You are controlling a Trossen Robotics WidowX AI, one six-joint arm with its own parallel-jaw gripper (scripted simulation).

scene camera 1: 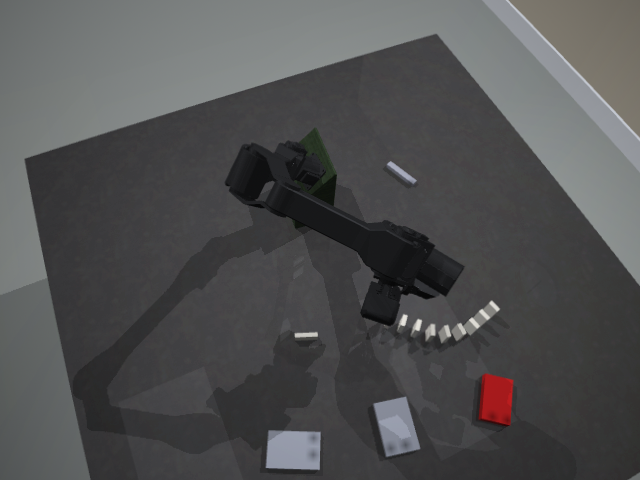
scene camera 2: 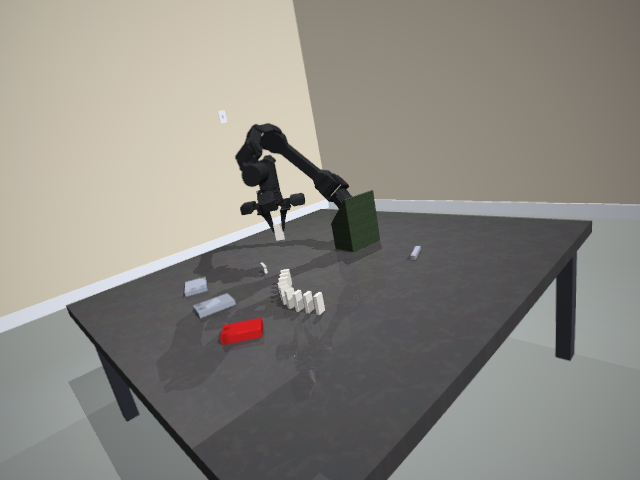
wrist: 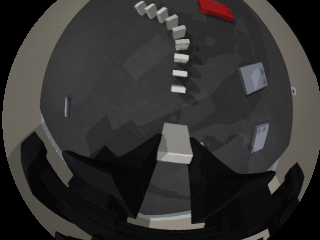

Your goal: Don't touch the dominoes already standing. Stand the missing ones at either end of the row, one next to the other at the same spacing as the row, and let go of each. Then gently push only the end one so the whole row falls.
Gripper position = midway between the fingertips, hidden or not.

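Observation:
Scene camera 1: my gripper [scene camera 1: 383, 291] and a red block [scene camera 1: 496, 392]. Scene camera 2: the block [scene camera 2: 236, 332] and my gripper [scene camera 2: 278, 231]. Wrist view: my gripper [wrist: 175, 139], holding a white domino [wrist: 174, 147].

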